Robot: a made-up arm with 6 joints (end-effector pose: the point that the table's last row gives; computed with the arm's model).
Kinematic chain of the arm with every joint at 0, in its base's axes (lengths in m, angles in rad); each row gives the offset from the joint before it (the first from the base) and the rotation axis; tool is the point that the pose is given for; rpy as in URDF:
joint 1: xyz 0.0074 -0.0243 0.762 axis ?
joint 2: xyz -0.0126 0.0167 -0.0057 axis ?
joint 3: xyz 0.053 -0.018 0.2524 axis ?
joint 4: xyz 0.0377 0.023 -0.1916 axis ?
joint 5: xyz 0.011 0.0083 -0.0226 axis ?
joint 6: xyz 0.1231 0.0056 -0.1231 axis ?
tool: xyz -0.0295 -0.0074 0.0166 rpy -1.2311 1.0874 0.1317
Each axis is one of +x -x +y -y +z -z.
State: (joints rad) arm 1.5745 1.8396 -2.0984 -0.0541 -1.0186 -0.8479
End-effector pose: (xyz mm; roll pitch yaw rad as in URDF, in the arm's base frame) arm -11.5 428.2 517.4 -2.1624 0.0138 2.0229
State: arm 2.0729 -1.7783 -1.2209 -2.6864 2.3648 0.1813
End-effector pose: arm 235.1 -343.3 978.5 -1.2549 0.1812 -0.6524
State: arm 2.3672 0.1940 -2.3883 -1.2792 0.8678 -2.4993
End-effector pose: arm -302.6 210.9 1261.7 1.5003 0.2443 1.3353
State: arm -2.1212 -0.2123 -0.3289 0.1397 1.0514 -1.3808
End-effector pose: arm -86.7 -193.2 700.7 -0.3896 0.8463 0.0008
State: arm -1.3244 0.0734 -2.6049 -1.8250 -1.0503 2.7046
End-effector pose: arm 227.5 -144.9 1096.6 -1.1674 -0.7692 -0.2890
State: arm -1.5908 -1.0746 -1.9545 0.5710 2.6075 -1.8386
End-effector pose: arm 107.7 56.6 1102.8 -2.1400 1.0172 0.1310
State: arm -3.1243 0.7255 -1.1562 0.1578 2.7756 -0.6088
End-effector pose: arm -172.1 -59.6 736.4 1.2979 -0.4088 -0.4457
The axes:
joint 1: +z
joint 2: +y
joint 3: +y
joint 4: -z
joint 5: +y
joint 6: -z

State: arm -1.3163 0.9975 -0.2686 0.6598 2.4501 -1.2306
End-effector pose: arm 110.0 -19.9 753.2 1.9304 -0.6604 -0.0608
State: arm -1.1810 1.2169 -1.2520 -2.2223 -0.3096 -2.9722
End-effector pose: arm 219.3 -112.2 522.2 -1.1424 1.3758 -2.0491
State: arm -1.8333 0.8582 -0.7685 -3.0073 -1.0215 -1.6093
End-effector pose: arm 46.8 -107.6 735.9 -2.7088 0.4762 1.7233
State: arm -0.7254 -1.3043 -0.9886 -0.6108 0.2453 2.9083
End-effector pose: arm 40.6 106.0 1204.5 1.1585 -0.1793 -1.2594
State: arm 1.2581 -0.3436 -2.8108 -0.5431 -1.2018 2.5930
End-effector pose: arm -186.0 -179.9 1127.7 -2.1244 -0.7033 -2.0271
